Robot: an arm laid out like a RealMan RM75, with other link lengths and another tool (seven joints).
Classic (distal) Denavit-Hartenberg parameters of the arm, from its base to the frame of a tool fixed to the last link. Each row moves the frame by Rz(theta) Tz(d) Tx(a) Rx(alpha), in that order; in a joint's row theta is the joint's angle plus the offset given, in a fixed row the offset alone. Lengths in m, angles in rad.
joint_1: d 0.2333, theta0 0, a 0, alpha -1.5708
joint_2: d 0, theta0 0, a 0, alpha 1.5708
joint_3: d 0.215, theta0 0, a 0, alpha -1.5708
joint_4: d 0, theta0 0, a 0, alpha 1.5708
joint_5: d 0.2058, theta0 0, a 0, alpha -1.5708
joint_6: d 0, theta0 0, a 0, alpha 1.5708
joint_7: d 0, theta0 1.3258, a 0.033, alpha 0
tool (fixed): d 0.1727, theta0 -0.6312, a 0, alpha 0
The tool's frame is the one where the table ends.
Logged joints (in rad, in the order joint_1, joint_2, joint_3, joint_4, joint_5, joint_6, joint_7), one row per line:
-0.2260 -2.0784 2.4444 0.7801 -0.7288 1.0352 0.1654
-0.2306 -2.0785 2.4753 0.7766 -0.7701 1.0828 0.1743
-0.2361 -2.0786 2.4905 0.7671 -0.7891 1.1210 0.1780
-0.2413 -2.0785 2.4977 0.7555 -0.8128 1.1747 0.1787
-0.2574 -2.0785 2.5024 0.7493 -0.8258 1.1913 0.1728
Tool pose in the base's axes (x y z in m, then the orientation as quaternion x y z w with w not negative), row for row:
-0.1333 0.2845 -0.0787 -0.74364 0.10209 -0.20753 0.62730
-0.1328 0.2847 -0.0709 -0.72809 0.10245 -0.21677 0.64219
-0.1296 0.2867 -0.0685 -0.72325 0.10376 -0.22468 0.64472
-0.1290 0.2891 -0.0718 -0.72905 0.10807 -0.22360 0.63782
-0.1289 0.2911 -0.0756 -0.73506 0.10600 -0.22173 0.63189
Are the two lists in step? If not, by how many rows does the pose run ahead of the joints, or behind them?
The pose runs 2 rows ahead of the joints: the pose in row i belongs to the joints in row i + 2.
